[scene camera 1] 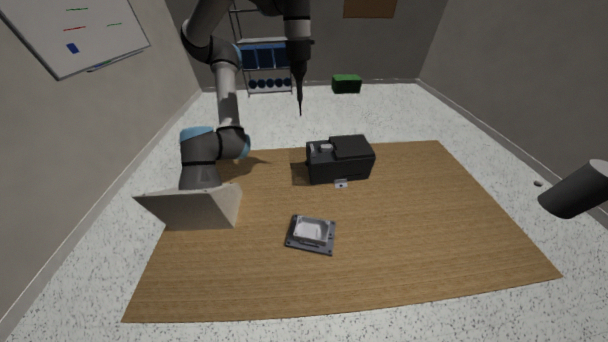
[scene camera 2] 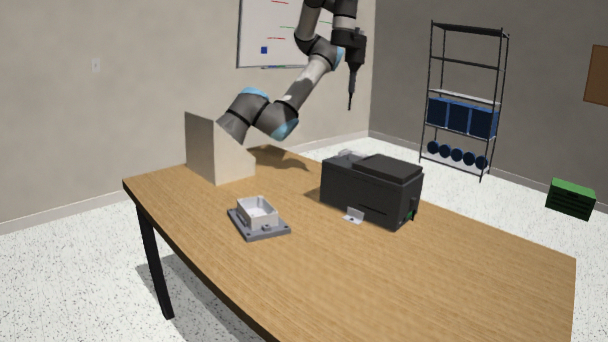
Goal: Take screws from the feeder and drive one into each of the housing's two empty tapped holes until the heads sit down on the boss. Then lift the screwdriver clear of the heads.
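Scene camera 2 gives me a black screw feeder [scene camera 2: 338,190], and with it a dark grey fixture plate [scene camera 2: 279,230]. In scene camera 1 I see the feeder as well [scene camera 1: 326,174].
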